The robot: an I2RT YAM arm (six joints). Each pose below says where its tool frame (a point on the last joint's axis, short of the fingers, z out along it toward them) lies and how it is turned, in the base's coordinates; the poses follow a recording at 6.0 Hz.
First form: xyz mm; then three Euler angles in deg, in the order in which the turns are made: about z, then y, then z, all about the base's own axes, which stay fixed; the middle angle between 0 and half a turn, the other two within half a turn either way.
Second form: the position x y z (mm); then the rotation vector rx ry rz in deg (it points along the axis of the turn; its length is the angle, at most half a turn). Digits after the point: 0 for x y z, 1 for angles.
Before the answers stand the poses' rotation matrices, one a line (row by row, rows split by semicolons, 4 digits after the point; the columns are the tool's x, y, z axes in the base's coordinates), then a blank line. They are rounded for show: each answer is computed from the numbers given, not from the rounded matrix.
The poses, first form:
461 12 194 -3.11 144.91 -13.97
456 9 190 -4.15 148.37 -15.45
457 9 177 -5.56 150.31 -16.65
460 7 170 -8.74 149.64 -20.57
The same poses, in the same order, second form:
-0.8060 0.1980 0.5579; 0.1446 0.9797 -0.1388; -0.5740 -0.0312 -0.8183
-0.8378 0.2063 0.5055; 0.1565 0.9778 -0.1397; -0.5231 -0.0380 -0.8515
-0.8561 0.2045 0.4745; 0.1549 0.9777 -0.1419; -0.4930 -0.0480 -0.8687
-0.8519 0.2245 0.4732; 0.1574 0.9714 -0.1776; -0.4996 -0.0768 -0.8629

461 12 194 13.7 144.5 -6.8
456 9 190 14.6 147.9 -7.2
457 9 177 14.6 150.0 -7.7
460 7 170 15.5 149.5 -10.3

